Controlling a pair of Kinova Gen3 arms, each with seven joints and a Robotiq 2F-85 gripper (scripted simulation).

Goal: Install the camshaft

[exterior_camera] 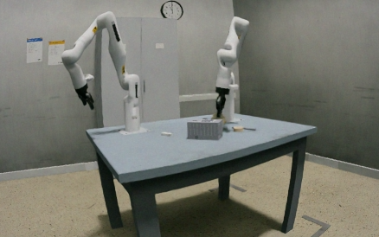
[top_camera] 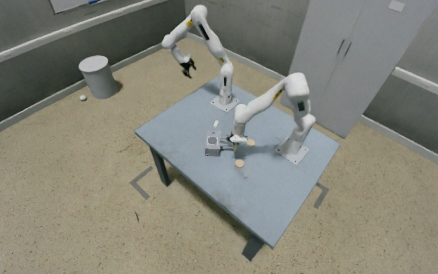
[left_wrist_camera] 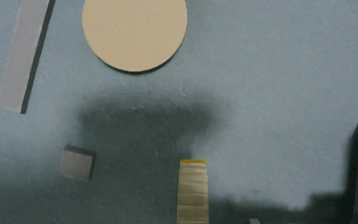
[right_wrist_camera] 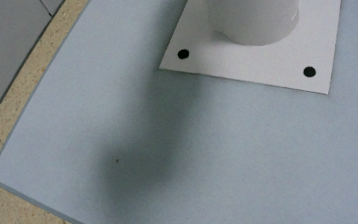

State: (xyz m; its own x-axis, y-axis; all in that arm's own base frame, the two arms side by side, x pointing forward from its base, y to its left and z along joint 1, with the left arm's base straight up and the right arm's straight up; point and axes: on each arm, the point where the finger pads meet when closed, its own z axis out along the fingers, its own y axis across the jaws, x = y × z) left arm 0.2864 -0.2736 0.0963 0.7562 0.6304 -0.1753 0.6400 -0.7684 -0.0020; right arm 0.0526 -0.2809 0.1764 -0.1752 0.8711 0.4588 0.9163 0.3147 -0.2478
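Note:
Now: the tan camshaft gear 20 mm ahead of my left hand, 30 mm to the right of it and 30 mm below it. Also, from my left hand: tan disc (50 mm ahead, 90 mm to the left, 90 mm below); small grey block (30 mm behind, 60 mm to the left, 90 mm below); crank gear (10 mm behind, 80 mm to the right, 30 mm below).

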